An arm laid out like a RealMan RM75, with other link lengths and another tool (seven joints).
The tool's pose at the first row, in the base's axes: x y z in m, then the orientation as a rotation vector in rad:
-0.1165, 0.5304, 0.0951, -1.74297, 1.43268, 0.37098
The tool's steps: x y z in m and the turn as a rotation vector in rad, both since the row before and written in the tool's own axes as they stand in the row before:
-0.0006, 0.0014, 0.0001, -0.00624, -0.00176, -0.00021
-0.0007, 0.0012, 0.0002, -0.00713, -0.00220, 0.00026
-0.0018, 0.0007, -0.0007, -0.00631, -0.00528, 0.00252
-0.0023, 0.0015, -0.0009, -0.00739, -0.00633, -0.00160
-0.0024, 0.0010, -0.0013, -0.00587, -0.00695, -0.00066
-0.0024, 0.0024, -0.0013, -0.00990, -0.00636, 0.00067
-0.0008, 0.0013, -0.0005, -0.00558, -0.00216, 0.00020
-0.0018, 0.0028, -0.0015, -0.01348, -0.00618, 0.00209
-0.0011, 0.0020, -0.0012, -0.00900, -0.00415, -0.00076
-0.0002, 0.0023, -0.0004, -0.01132, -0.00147, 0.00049
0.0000, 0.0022, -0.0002, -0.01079, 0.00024, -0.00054
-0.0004, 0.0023, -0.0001, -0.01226, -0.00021, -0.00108
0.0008, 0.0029, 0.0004, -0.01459, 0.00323, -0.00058
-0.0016, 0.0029, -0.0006, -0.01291, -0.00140, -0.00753
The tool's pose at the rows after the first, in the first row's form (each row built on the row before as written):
-0.1179, 0.5309, 0.0949, -1.74736, 1.43150, 0.37716
-0.1192, 0.5315, 0.0948, -1.75196, 1.43047, 0.38465
-0.1206, 0.5322, 0.0962, -1.75311, 1.42931, 0.39525
-0.1229, 0.5330, 0.0977, -1.75733, 1.42359, 0.40537
-0.1249, 0.5336, 0.0998, -1.75943, 1.41824, 0.41532
-0.1282, 0.5341, 0.1013, -1.76412, 1.41460, 0.42862
-0.1298, 0.5342, 0.1017, -1.76749, 1.41336, 0.43485
-0.1333, 0.5341, 0.1028, -1.77414, 1.41115, 0.45156
-0.1357, 0.5338, 0.1036, -1.77990, 1.40758, 0.46161
-0.1380, 0.5335, 0.1032, -1.78794, 1.40701, 0.47192
-0.1401, 0.5332, 0.1025, -1.79699, 1.40659, 0.47987
-0.1424, 0.5332, 0.1020, -1.80733, 1.40530, 0.48909
-0.1448, 0.5328, 0.1002, -1.82085, 1.40675, 0.49753
-0.1481, 0.5331, 0.1007, -1.83508, 1.39826, 0.50502

